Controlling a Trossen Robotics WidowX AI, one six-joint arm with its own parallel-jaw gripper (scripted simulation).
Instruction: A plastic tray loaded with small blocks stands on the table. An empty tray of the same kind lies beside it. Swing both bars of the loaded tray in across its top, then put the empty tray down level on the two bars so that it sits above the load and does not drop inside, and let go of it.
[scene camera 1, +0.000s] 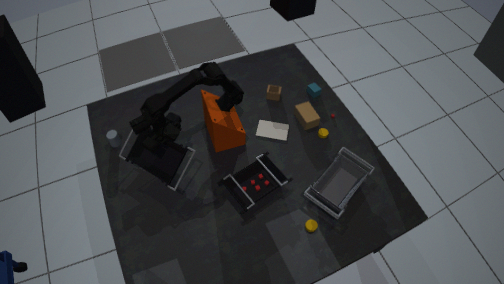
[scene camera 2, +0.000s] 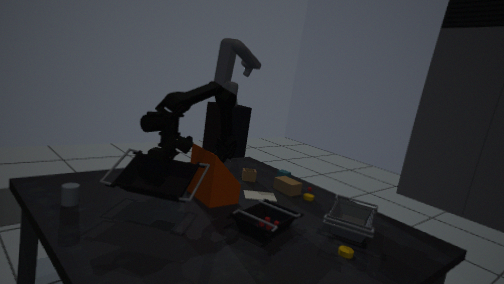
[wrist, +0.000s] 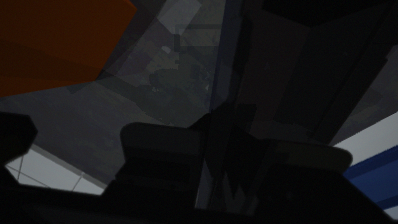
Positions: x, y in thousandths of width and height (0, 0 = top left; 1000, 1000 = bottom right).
I see my gripper (scene camera 2: 330, 604) and a tray (scene camera 2: 285, 618).
My gripper shows as well in the wrist view (wrist: 536, 529).
